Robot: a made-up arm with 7 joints. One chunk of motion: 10 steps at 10 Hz.
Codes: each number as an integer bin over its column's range. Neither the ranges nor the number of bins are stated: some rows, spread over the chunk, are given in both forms.
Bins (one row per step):
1: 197 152 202 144 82 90 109
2: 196 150 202 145 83 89 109
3: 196 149 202 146 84 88 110
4: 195 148 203 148 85 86 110
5: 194 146 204 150 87 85 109
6: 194 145 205 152 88 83 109
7: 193 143 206 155 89 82 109
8: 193 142 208 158 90 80 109
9: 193 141 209 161 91 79 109
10: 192 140 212 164 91 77 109
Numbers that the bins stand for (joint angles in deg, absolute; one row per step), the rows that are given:
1: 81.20 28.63 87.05 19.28 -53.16 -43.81 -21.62
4: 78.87 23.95 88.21 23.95 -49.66 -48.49 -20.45
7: 76.53 18.11 91.72 32.13 -44.98 -53.16 -21.62
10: 75.36 14.60 98.73 42.65 -42.65 -59.00 -21.62
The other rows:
2: 80.03 26.29 87.05 20.45 -51.99 -44.98 -21.62
3: 80.03 25.12 87.05 21.62 -50.83 -46.15 -20.45
5: 77.70 21.62 89.38 26.29 -47.32 -49.66 -21.62
6: 77.70 20.45 90.55 28.63 -46.15 -51.99 -21.62
8: 76.53 16.94 94.06 35.64 -43.81 -55.50 -21.62
9: 76.53 15.77 95.22 39.14 -42.65 -56.67 -21.62

